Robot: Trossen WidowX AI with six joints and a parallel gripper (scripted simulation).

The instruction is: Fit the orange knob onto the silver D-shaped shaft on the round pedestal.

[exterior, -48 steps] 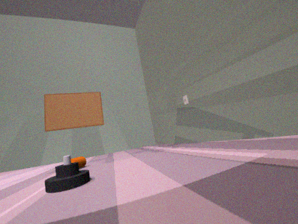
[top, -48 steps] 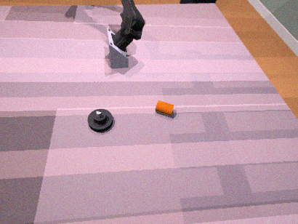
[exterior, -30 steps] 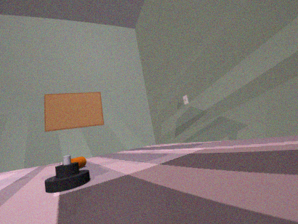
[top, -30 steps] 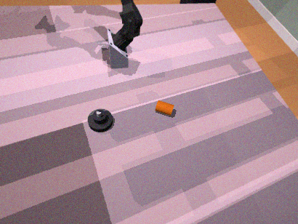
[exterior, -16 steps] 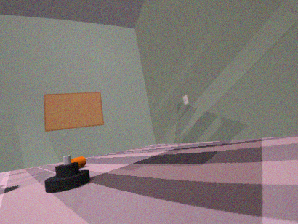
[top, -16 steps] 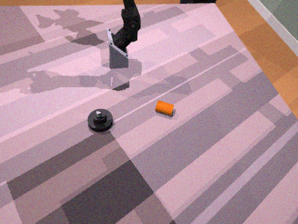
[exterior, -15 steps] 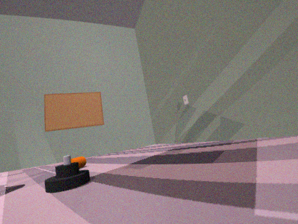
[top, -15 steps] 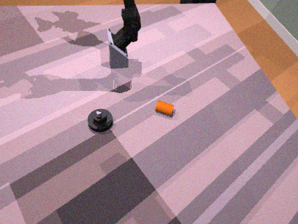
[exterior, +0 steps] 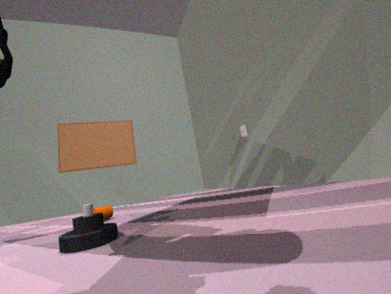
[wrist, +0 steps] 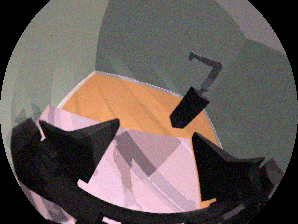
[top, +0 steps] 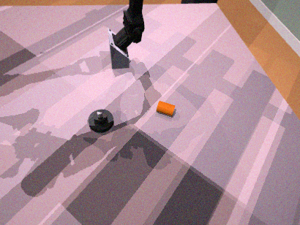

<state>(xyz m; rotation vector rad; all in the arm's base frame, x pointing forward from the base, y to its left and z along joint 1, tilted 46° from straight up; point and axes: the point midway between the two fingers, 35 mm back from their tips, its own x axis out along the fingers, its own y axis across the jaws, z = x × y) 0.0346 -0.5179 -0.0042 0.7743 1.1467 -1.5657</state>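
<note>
Right now the orange knob is 260 mm ahead of my gripper tip, 510 mm to the left of it and 420 mm below it. From my gripper tip the other things lie so: pedestal with silver shaft (250 mm ahead, 270 mm to the left, 410 mm below).
</note>
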